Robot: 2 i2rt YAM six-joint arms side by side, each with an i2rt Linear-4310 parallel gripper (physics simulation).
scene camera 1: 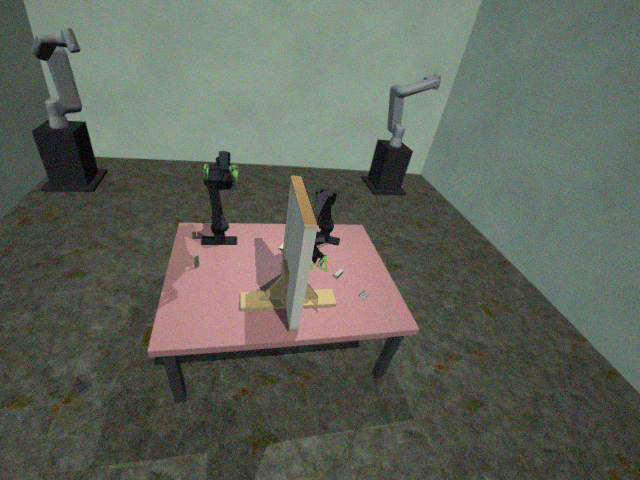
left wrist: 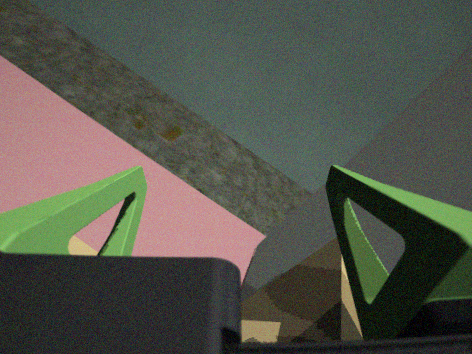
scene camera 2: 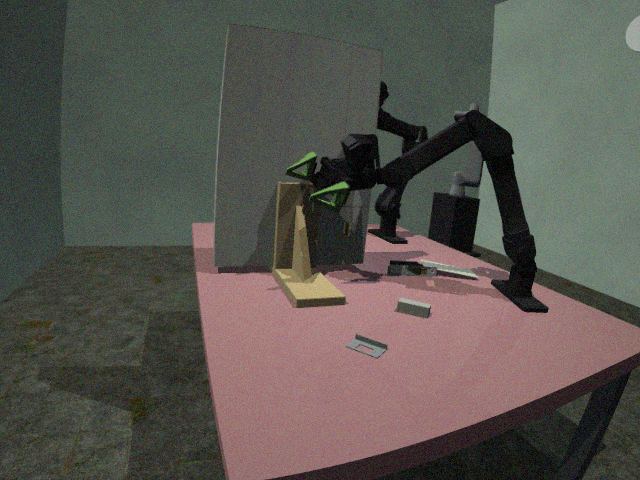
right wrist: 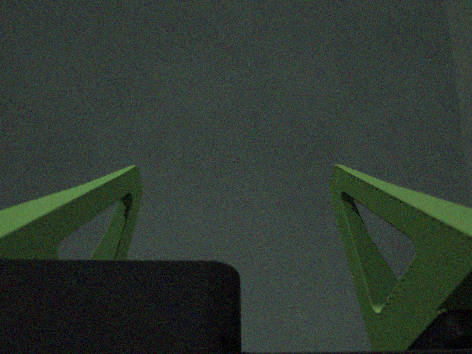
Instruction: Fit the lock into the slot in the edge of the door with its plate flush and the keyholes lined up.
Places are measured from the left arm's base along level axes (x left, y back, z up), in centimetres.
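Pixels of known places: left gripper, fingertip midpoint: (scene camera 1: 320, 270) (left wrist: 236, 176) (scene camera 2: 297, 184); right gripper, fingertip midpoint: (scene camera 1: 217, 167) (right wrist: 236, 176); left arm's base, link origin: (scene camera 2: 517, 296); right arm's base, link origin: (scene camera 1: 219, 241) (scene camera 2: 386, 237).
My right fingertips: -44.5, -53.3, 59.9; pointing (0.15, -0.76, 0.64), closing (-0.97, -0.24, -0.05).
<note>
For each thing: its top centre in the pictures, then the offset to it from my right fingertips, as dx, dy, dz. Level surfaces: height alone.
- tall grey door, top centre: (scene camera 2: 308, 37) (scene camera 1: 302, 198) +36.0, -3.9, -2.9
- lock, top centre: (scene camera 2: 408, 261) +29.0, +27.2, -57.3
- long pale strip, top centre: (scene camera 2: 449, 264) +27.1, +39.8, -57.7
- small grey block, top centre: (scene camera 2: 414, 302) (scene camera 1: 338, 272) +57.5, +22.6, -57.7
- thin slotted plate, top centre: (scene camera 2: 366, 342) (scene camera 1: 364, 293) +72.8, +11.7, -58.9
- pink table, surface height: dz -59.9
- small grey piece, top centre: (scene camera 1: 196, 255) -15.0, +3.4, -52.3
The tall grey door (scene camera 1: 298, 289) (scene camera 2: 294, 103) (left wrist: 430, 125) stands upright in a yellow stand. The slot in its edge cannot be made out. What looks like the lock (scene camera 2: 412, 268), a dark metal case beside a long pale strip (scene camera 2: 450, 270), lies on the table behind the door stand in scene camera 2. My left gripper (scene camera 1: 316, 265) (scene camera 2: 299, 184) (left wrist: 236, 176) is open and empty in front of the door's face, above the stand and away from the lock. My right gripper (scene camera 1: 220, 173) (right wrist: 236, 176) is open and empty, raised high above its base on the door's other side.
The yellow stand (scene camera 1: 253, 300) (scene camera 2: 317, 289) reaches out on both sides of the door. A small grey block (scene camera 1: 338, 273) (scene camera 2: 413, 307) and a thin slotted plate (scene camera 1: 363, 295) (scene camera 2: 371, 342) lie on the pink table (scene camera 1: 206, 320) (scene camera 2: 310, 403). A small grey piece (scene camera 1: 196, 261) lies at its left.
</note>
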